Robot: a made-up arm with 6 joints.
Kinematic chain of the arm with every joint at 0, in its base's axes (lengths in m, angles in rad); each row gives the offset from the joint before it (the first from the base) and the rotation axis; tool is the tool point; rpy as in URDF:
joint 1: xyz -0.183 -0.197 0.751 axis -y
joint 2: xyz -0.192 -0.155 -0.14 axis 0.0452 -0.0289 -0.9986
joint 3: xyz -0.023 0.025 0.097 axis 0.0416 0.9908 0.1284
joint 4: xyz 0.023 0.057 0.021 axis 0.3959 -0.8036 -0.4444
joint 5: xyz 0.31 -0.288 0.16 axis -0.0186 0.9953 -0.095
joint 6: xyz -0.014 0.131 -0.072 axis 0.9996 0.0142 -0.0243
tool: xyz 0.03 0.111 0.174 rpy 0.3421 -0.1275 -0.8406
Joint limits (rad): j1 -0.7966..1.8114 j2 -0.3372..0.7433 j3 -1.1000..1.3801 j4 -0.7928..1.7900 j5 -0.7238..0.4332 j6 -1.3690..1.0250
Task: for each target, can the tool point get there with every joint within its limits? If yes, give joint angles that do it. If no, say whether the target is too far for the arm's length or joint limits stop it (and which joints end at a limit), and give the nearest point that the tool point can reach.
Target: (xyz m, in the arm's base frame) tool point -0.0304 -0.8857 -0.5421
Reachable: no: too far | nearest point -0.1105 -0.5527 0.1368 | short by 0.760 m
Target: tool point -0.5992 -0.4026 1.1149
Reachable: yes | joints -0.4915 0.5814 -0.0955 1.5288 -0.2042 0.3272
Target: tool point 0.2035 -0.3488 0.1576
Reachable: no: joint limits stop it (at a limit: joint 1, joint 2, joint 3, joint 5) | nearest point 0.1647 -0.3582 0.2025 | short by 0.060 m
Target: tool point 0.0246 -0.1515 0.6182
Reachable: yes | joints 0.1276 -0.2454 0.7422 -0.3941 -0.2304 0.3785
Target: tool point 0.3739 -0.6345 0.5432
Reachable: no: joint limits stop it (at a limit: joint 2, joint 3, joint 5, joint 6) | nearest point 0.2519 -0.5534 0.5887 | short by 0.153 m
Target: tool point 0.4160 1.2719 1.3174
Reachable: no: too far | nearest point 0.0962 -0.0143 0.8878 | short by 1.393 m
